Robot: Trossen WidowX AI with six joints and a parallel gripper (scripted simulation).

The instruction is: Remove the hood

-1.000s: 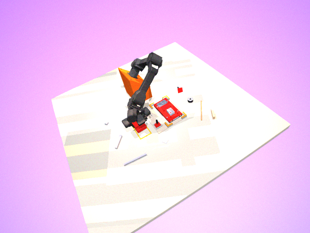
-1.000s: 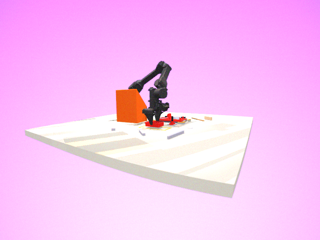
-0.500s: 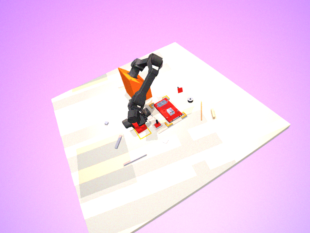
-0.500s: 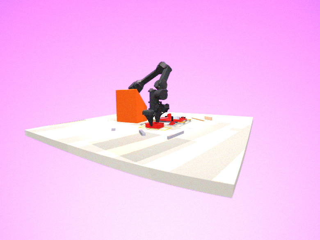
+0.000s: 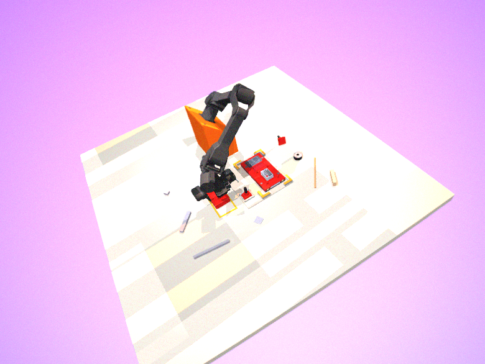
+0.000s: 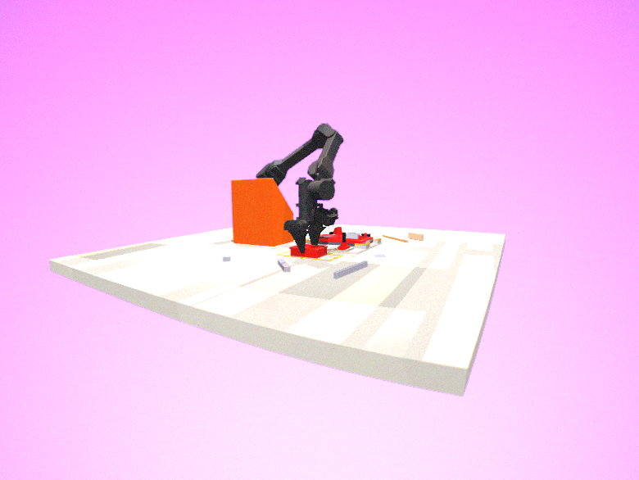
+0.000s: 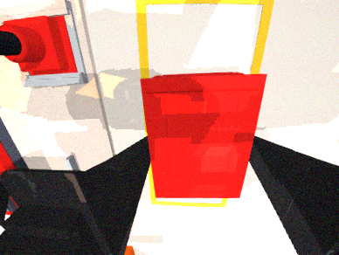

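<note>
Now: the red hood right at my gripper tip. Round my gripper tip: black wheel 41 cm to the left, 3 cm ahead; then tan block 44 cm to the left, 23 cm ahead.
</note>
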